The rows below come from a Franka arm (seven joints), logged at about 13 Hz.
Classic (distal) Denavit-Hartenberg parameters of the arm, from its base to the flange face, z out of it. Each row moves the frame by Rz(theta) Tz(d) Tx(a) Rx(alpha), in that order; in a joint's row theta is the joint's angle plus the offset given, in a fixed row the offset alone. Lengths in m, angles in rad.
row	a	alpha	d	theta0
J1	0	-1.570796	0.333	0
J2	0	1.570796	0	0
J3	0.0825	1.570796	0.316	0
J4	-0.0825	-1.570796	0	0
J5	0	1.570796	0.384	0
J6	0.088	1.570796	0	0
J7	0	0	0.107	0
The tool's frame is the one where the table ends.
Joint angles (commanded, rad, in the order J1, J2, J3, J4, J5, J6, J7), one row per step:
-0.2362 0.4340 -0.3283 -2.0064 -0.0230 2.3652 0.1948
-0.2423 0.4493 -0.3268 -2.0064 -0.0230 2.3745 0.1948
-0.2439 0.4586 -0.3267 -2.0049 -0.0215 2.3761 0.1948
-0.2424 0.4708 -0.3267 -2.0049 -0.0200 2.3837 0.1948
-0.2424 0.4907 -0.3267 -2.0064 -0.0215 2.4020 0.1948
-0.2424 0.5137 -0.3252 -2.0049 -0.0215 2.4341 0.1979
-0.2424 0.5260 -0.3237 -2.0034 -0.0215 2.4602 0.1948
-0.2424 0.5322 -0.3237 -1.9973 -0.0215 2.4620 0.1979
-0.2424 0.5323 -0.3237 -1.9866 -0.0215 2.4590 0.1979
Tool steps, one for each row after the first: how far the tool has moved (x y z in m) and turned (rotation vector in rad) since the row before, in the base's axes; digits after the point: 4 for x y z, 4 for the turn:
-0.0019 -0.0024 -0.0081 -0.0003 0.0067 -0.0033
-0.0007 -0.0008 -0.0046 0.0015 0.0057 -0.0022
0.0000 0.0007 -0.0063 -0.0001 0.0047 0.0016
-0.0008 -0.0001 -0.0104 -0.0041 0.0055 0.0039
0.0016 -0.0002 -0.0101 -0.0105 -0.0070 0.0039
0.0021 -0.0002 -0.0045 -0.0092 -0.0116 0.0091
0.0015 -0.0007 -0.0011 -0.0028 -0.0011 -0.0018
0.0034 -0.0013 0.0037 -0.0038 -0.0065 0.0012

